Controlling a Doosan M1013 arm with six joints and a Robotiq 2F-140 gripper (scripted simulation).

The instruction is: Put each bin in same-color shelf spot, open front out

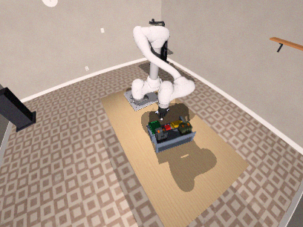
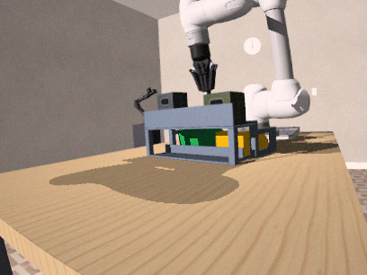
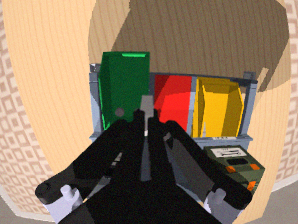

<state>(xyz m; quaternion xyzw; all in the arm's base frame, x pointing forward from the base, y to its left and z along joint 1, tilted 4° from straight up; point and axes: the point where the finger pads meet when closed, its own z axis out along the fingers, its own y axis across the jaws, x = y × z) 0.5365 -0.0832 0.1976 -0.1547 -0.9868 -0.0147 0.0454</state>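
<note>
My gripper is now 20 mm past the green bin, 40 mm to the left of it and 140 mm above it. Round my hand: dark box: 120 mm ahead, 90 mm to the right, 30 mm below; then yellow bin: 100 mm ahead, 150 mm to the left, 150 mm below.
</note>
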